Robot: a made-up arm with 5 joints. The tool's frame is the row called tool. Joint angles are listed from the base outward. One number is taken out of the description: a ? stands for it. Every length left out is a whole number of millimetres.
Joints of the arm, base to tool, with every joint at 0 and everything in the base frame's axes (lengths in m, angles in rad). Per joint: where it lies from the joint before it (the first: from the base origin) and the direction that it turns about. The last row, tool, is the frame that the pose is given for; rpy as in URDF.
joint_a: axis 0 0 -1 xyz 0.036 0.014 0.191
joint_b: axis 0 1 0 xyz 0.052 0.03 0
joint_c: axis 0 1 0 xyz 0.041 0 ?
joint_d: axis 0 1 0 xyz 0.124 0 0.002
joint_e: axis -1 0 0 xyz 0.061 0 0
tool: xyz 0 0.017 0.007 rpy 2.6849 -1.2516 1.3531
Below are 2 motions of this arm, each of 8 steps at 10 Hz.
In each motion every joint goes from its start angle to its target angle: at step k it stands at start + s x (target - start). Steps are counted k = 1, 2, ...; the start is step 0. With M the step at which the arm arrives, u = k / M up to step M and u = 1 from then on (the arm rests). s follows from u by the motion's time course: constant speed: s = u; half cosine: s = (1 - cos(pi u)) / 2; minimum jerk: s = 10 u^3 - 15 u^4 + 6 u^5.
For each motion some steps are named. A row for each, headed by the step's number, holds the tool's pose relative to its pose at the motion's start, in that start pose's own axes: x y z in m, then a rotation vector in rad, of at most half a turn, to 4 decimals.
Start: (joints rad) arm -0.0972 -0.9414 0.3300 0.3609 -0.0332
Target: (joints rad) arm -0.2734 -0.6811 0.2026 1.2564 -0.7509
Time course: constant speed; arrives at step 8
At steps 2, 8:
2: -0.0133 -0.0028 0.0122 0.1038 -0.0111 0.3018
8: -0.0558 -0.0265 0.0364 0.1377 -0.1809 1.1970

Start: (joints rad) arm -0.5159 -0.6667 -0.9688 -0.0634 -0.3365
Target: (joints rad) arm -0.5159 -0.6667 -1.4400 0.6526 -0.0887
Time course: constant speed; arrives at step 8
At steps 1, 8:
1: 0.0050 -0.0002 0.0005 -0.0024 -0.0432 0.0051
8: 0.0372 -0.0125 -0.0053 0.0076 -0.3455 0.0398

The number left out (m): 0.054
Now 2 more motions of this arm.
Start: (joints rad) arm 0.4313 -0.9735 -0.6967 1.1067 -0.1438
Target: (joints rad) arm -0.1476 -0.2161 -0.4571 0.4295 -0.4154
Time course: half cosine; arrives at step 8
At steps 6, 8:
6: -0.0692 -0.0108 0.1266 0.4956 0.1635 0.4387
8: -0.0832 -0.0308 0.1454 0.5810 0.1745 0.5118

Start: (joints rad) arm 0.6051 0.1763 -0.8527 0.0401 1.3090
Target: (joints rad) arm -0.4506 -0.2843 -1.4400 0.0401 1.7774
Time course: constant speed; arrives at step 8
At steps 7, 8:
7: 0.0353 0.0323 -0.2471 -0.8768 0.5438 0.1660
8: 0.0117 0.0277 -0.2704 -0.9563 0.6055 0.2810

